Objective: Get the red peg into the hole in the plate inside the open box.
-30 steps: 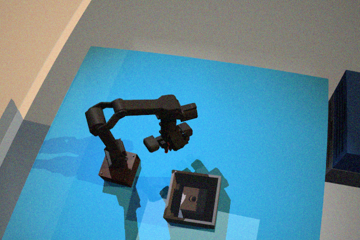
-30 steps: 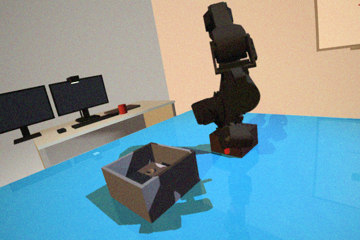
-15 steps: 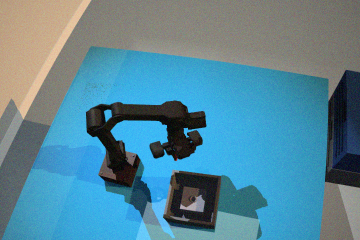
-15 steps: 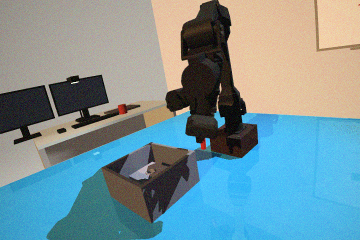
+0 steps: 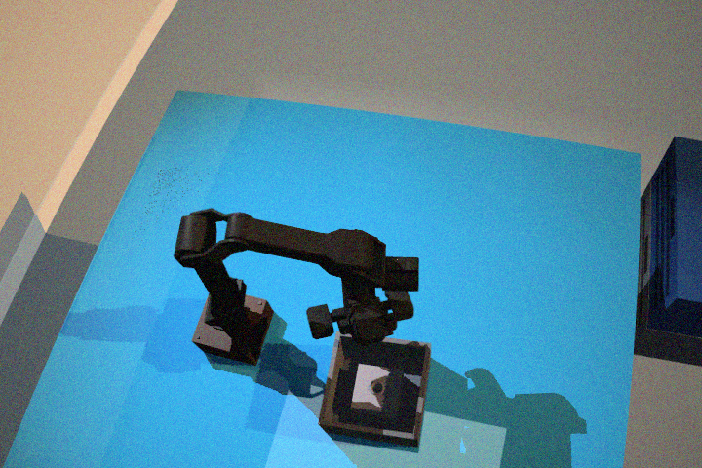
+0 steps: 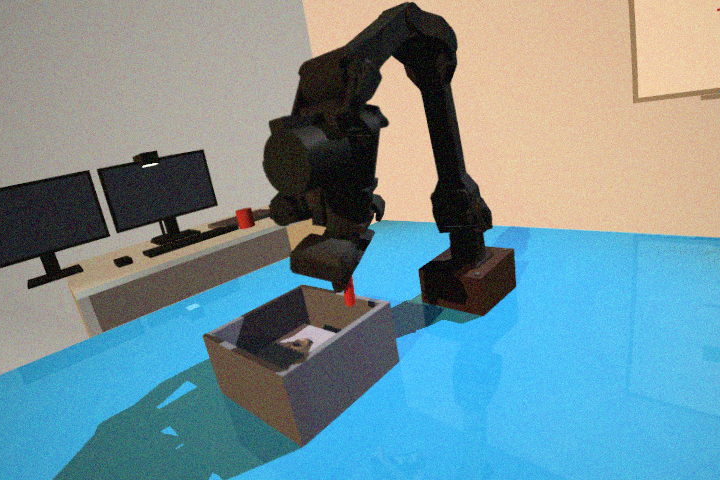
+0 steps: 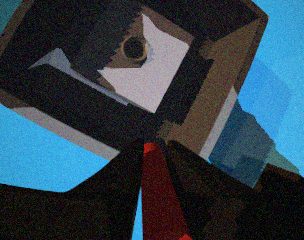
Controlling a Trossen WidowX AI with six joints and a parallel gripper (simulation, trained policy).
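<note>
Right now my gripper tip is 9 cm above the light grey plate, 6 cm to the left of it and 4 cm short of it. Round my gripper tip: red peg 2 cm above, 1 cm to the left; box 11 cm below, 6 cm to the right, 4 cm ahead.
</note>
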